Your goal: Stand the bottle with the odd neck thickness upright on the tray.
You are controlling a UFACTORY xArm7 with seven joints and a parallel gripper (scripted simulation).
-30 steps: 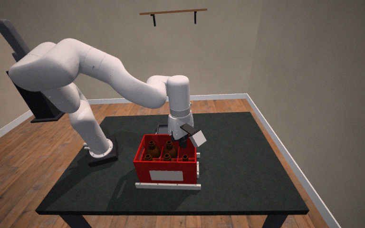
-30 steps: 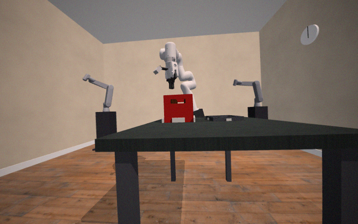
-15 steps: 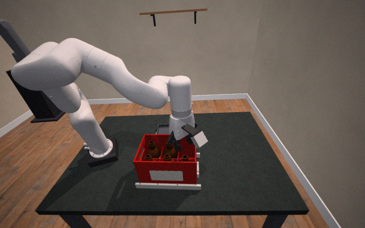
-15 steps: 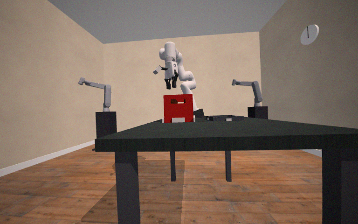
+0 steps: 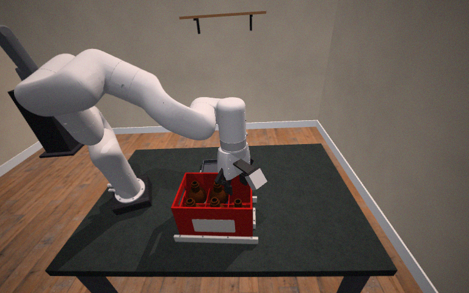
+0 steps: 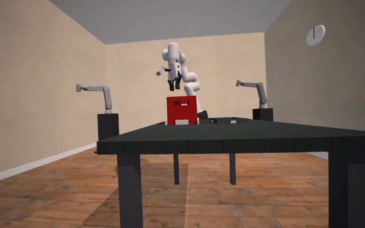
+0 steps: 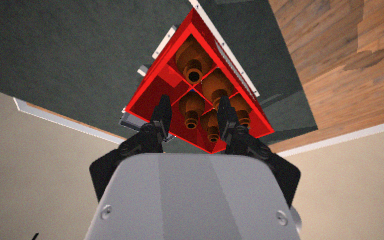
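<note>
The crate is 16 cm below my hand, 8 cm behind it and 6 cm to the left of it. Round my hand: tray (35 cm to the left, 23 cm below, 5 cm behind).
</note>
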